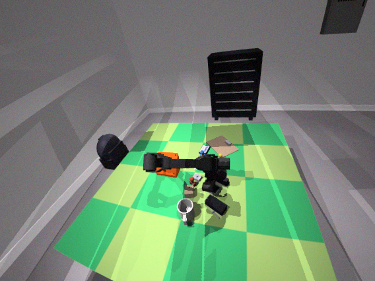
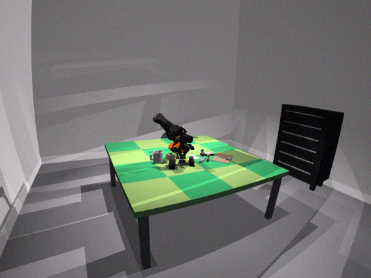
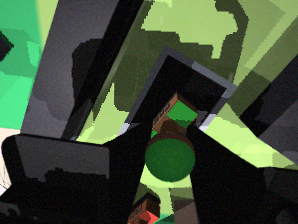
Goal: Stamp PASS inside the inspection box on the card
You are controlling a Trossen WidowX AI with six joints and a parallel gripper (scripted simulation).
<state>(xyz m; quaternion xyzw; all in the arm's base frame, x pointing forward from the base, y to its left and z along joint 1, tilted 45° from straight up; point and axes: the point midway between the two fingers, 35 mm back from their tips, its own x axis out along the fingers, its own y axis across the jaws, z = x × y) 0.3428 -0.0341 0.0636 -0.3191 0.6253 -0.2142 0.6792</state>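
Now: gripper tip 1 cm above the green-knobbed pass stamp. Also, from my gripper tip: dark-rimmed ink pad: 4 cm below; then brown box: 12 cm behind, 7 cm to the right, 2 cm below; then red-knobbed stamp: 12 cm behind, 2 cm below.
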